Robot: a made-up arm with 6 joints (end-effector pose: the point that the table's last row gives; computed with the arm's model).
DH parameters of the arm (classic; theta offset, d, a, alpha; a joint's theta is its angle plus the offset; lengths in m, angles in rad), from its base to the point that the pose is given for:
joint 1: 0 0.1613 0 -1.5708
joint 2: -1.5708 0 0.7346 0
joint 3: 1.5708 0.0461 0 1.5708
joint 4: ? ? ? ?
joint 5: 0 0 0 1.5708
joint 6: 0 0.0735 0 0
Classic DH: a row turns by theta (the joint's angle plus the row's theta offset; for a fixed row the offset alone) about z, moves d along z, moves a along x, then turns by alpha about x.
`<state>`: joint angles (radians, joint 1 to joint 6).
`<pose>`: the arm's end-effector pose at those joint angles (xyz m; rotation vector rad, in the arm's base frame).
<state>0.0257 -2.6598 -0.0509 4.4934 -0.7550 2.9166</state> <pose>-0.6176 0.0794 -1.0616 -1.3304 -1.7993 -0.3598</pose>
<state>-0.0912 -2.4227 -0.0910 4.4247 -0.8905 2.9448</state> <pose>-0.8526 0.1793 -0.8896 -1.3386 -1.4574 -0.3733</pose>
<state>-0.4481 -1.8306 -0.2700 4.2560 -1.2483 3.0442</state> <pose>-1.0767 0.6382 -0.3063 -1.2755 -0.5587 -0.5745</pose>
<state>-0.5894 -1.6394 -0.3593 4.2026 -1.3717 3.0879</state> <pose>-1.0112 0.8073 -0.1042 -1.2085 -0.2688 -0.6838</pose>
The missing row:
joint 4: 0 0.581 0 -1.5708
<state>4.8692 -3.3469 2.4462 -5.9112 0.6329 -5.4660</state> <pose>0.0101 0.3326 -0.1285 -0.3520 0.1163 -0.3213</pose>
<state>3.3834 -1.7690 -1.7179 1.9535 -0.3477 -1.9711</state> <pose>0.4996 0.0997 -0.5982 -2.8135 -0.2869 0.3531</pose>
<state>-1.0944 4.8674 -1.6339 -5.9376 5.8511 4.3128</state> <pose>-0.3152 0.6885 -0.3730 0.8018 -2.9132 0.5164</pose>
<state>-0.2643 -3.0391 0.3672 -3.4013 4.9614 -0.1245</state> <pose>-0.3863 0.1333 -1.0725 -1.8549 -0.2201 2.2797</pose>
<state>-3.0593 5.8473 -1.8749 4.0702 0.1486 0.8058</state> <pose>0.7889 0.0276 0.3816 1.8875 1.8321 0.9008</pose>
